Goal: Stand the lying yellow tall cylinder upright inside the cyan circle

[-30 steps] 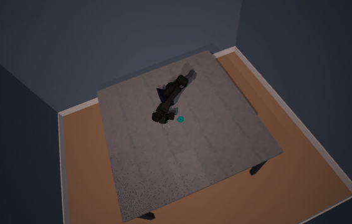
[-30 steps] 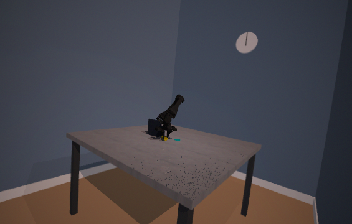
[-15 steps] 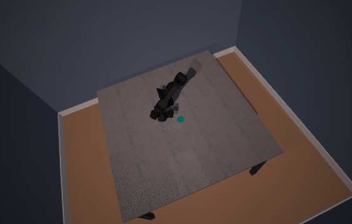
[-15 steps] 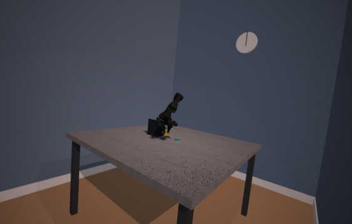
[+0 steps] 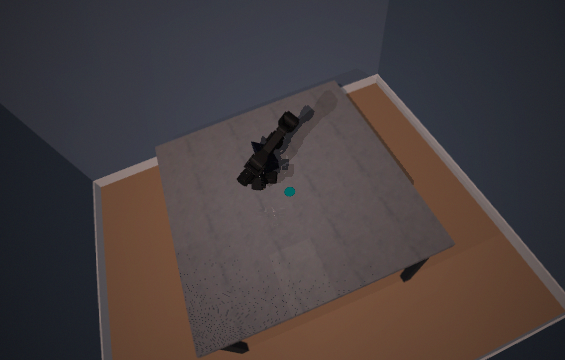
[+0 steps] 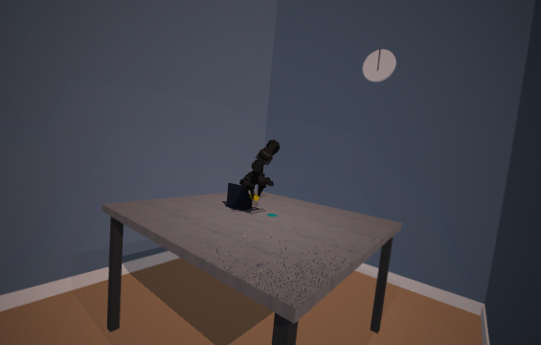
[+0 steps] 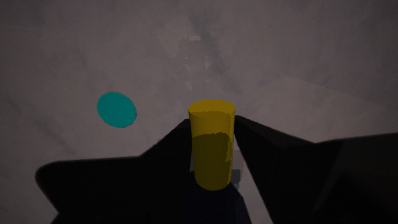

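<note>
My gripper tip is now 130 mm to the right of the cyan circle, 110 mm above it and 30 mm short of it. From my gripper tip the other things lie so: yellow tall cylinder 20 mm behind, 10 mm to the left.
</note>
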